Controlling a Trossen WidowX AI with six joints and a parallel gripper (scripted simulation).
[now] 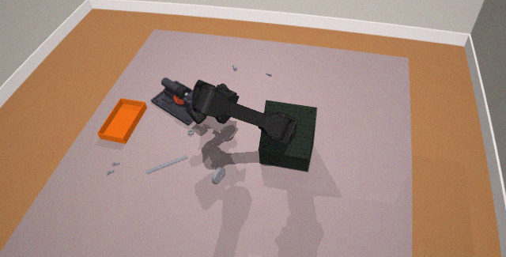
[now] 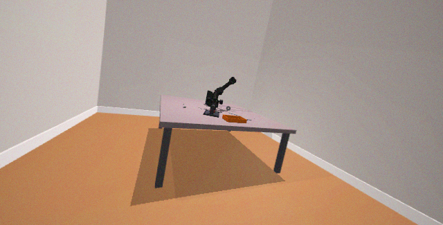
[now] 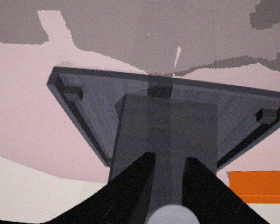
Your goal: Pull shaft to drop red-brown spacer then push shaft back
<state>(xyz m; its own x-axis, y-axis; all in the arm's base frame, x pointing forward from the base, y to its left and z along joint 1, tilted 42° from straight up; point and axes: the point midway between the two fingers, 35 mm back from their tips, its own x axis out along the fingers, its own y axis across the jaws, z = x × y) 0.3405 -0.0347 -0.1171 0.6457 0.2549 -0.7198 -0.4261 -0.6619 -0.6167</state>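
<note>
Now: the grey shaft 5 cm ahead of my gripper tip, 2 cm to the right of it and 3 cm above it. Also, from my gripper tip: orange tray: 32 cm ahead, 10 cm to the left, 5 cm below; red-brown spacer: 12 cm ahead, 6 cm to the right, 3 cm below; small pin: 9 cm behind, 12 cm to the right, 5 cm below.
</note>
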